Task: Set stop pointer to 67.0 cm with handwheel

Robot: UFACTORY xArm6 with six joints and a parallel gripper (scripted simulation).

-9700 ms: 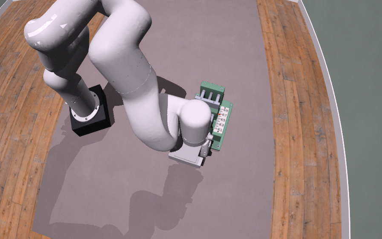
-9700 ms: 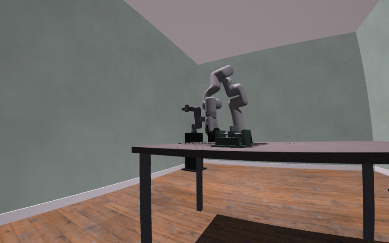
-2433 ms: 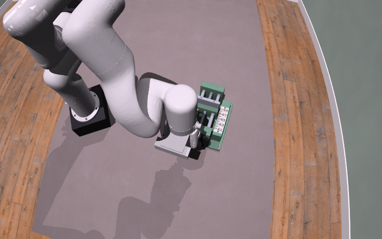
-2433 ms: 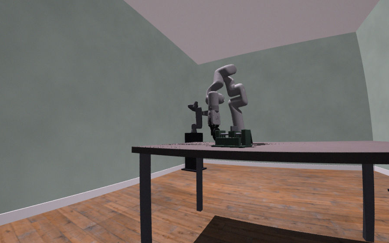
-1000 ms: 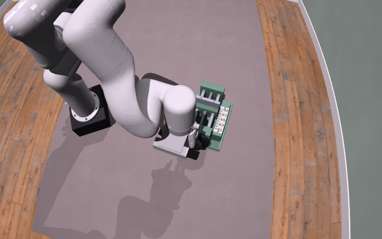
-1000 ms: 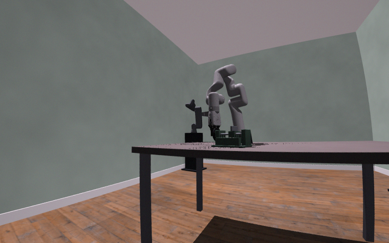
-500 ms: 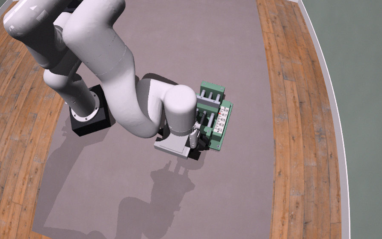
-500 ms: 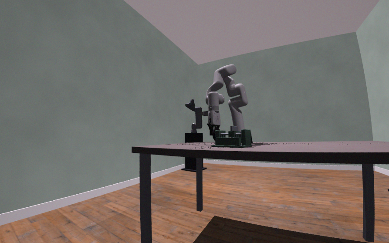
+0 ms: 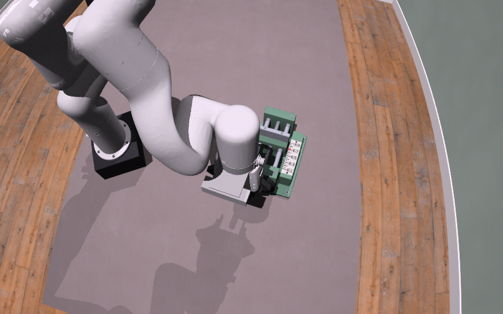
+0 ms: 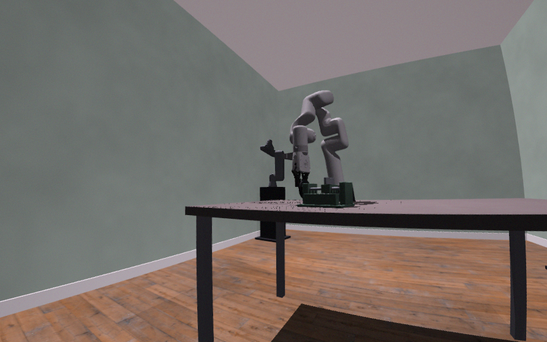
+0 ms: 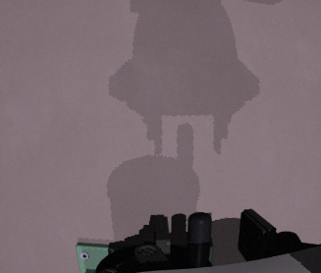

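Now: the black handwheel 20 mm to the left of my hand, 20 mm below it and 10 mm ahead of it. The rest, counted from my hand: stop block (160 mm to the left, 60 mm ahead, 20 mm below).
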